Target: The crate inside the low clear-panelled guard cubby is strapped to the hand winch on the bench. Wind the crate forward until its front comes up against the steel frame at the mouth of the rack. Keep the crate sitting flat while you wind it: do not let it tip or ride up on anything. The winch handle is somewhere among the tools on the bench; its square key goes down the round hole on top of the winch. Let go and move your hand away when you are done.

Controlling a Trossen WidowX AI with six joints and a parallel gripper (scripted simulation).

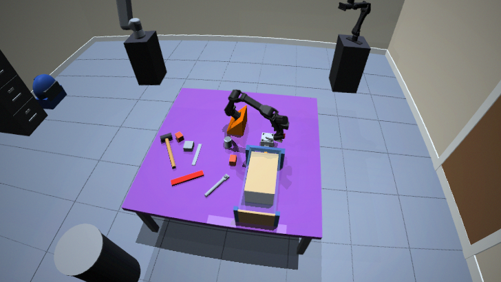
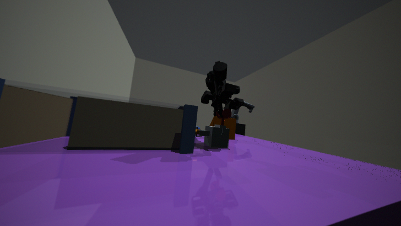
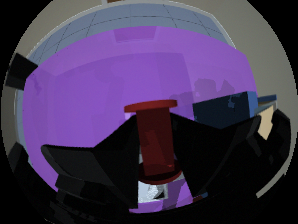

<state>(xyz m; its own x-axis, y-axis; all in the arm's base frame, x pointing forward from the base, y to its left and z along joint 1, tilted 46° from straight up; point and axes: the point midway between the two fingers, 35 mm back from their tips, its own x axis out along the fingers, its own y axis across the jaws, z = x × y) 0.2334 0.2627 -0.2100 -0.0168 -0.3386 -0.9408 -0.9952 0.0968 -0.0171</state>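
Now: the red knob 2 cm to the right of my gripper tip. The rest, counted from my gripper tip: grey bar: 63 cm to the right, 13 cm below, 9 cm ahead; then grey winch: 12 cm to the right, 10 cm below, 5 cm behind; then winch handle: 5 cm to the right, 3 cm below, 1 cm behind.
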